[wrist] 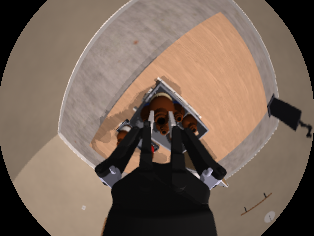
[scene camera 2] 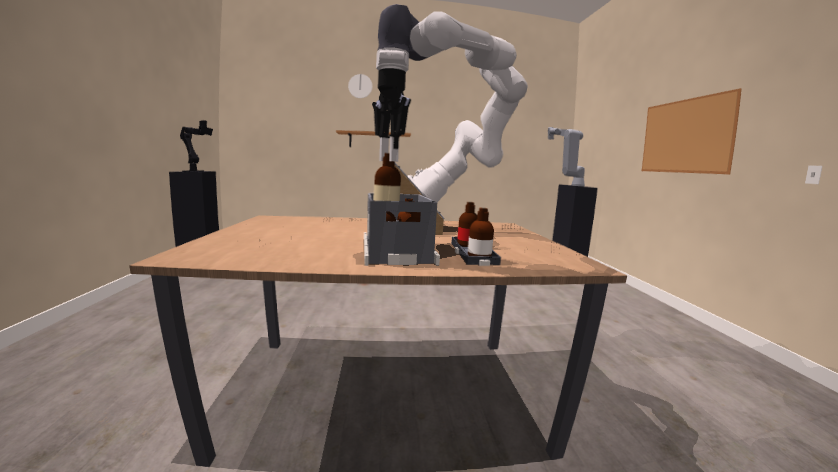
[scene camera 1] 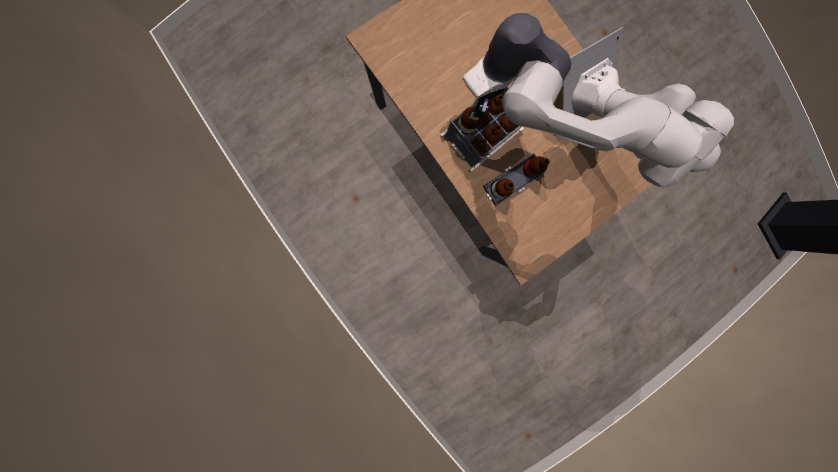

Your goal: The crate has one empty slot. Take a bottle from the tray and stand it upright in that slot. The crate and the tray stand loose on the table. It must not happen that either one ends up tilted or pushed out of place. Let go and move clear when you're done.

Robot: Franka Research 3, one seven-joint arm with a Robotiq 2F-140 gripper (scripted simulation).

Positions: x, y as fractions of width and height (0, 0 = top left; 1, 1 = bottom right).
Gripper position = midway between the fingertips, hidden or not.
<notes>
In view: my gripper (scene camera 2: 0.46, 0.34) and a grey crate (scene camera 2: 0.46, 0.50).
My gripper is seen too in the wrist view (wrist: 0.51, 0.49).
</notes>
